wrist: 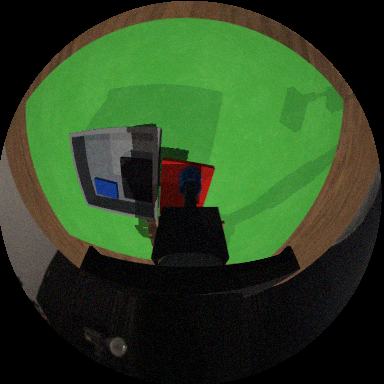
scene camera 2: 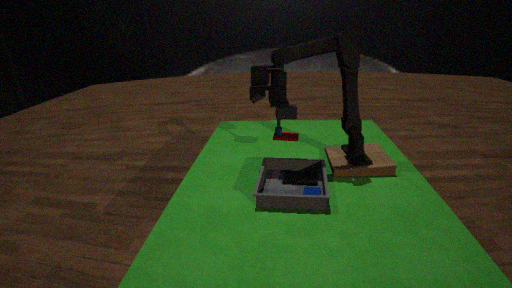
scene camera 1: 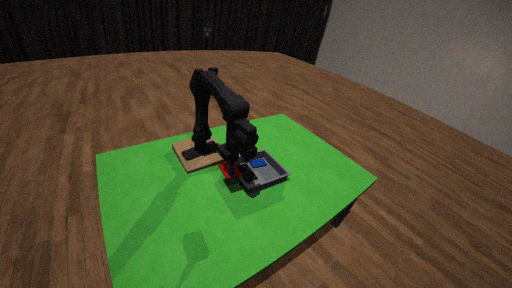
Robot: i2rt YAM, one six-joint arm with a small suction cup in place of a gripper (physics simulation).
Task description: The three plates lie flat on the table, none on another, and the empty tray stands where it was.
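Places are measured from the arm's base along level axes (x ahead, y left, z up), in millimetres.
Pixels of known places: hand, its tool point: (wrist: 189,173) (scene camera 2: 278,137) (scene camera 1: 231,175); arm's base, origin of its link: (scene camera 2: 355,155) (scene camera 1: 200,150).
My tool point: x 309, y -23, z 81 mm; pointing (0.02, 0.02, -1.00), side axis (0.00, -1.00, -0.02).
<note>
Ahead of a thing's pixels: the offset from my tool point to its middle. Level surfaces: height alone.
My suction cup (scene camera 1: 232,171) (scene camera 2: 278,131) (wrist: 189,177) sits on a flat red plate @[dx -28, dy +10, dz +5 mm] (scene camera 1: 224,168) (scene camera 2: 288,136) (wrist: 171,187) and holds it low over the green table, just outside the tray's wall on the side towards the arm's base. The grey tray @[dx -34, dy +190, dz -85 mm] (scene camera 1: 268,183) (scene camera 2: 291,202) (wrist: 76,157) stands on the table near the middle. A small blue plate @[dx -89, dy +249, dz -102 mm] (scene camera 1: 258,163) (scene camera 2: 311,191) (wrist: 106,187) lies flat on the tray's floor in one corner. A black plate @[dx -67, dy +138, dz -102 mm] (scene camera 1: 248,174) (wrist: 136,179) is also inside the tray, against the wall nearest the red plate.
The arm stands on a wooden base board (scene camera 1: 186,161) (scene camera 2: 379,161) next to the tray. The green table top @[dz -110 mm] (scene camera 1: 160,215) (scene camera 2: 250,250) ends in edges on all sides, with wooden floor around it.
</note>
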